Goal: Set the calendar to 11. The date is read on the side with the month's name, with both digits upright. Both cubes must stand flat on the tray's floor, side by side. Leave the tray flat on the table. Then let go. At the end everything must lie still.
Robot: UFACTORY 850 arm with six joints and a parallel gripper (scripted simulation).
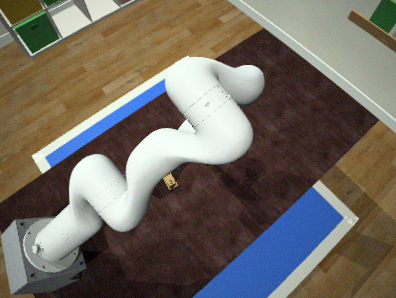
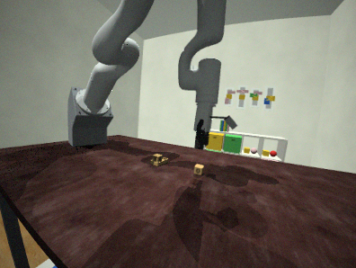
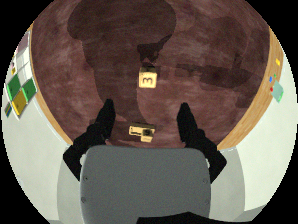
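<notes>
The cube lies 100 mm below my hand. Also, from my hand: wooden tray 190 mm behind, 110 mm below, 20 mm to the left.
</notes>
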